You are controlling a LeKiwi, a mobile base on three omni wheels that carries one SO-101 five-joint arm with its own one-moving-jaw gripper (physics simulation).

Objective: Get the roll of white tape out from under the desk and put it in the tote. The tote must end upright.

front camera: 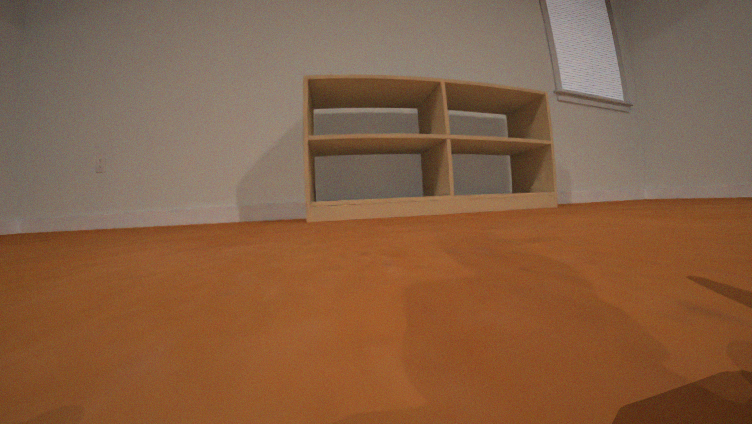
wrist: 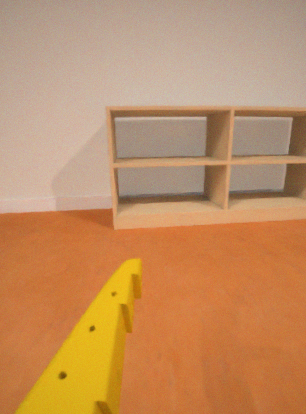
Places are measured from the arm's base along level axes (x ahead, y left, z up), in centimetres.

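Where they show: hand, its tool point: (wrist: 141, 273).
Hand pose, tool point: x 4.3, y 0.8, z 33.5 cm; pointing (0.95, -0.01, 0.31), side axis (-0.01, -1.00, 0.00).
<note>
After its pixels a point has its place.
My gripper is fully open: its one notched yellow jaw shows at the lower left of the wrist view, and the moving jaw is out of the picture. The jaw points forward above the orange floor, towards the shelf unit, with nothing against it. The gripper does not show in the front camera view. The roll of white tape, the desk and the tote do not show in either view.
A low wooden shelf unit (front camera: 431, 204) @(x 117.7, y -27.9, z -4.4 cm) (wrist: 170, 219) @(x 115.4, y -7.1, z -4.7 cm) with open compartments stands against the back wall (front camera: 184, 105) @(x 144.5, y 102.6, z 60.3 cm) (wrist: 160, 50) @(x 156.1, y -3.4, z 88.8 cm). A window (front camera: 589, 52) @(x 175.9, y -188.6, z 114.0 cm) is at the upper right. Dark shadows lie on the orange floor (front camera: 236, 316) @(x 18.8, y 7.2, z -8.9 cm) (wrist: 210, 280) @(x 65.6, y -17.6, z -8.9 cm) at the right.
</note>
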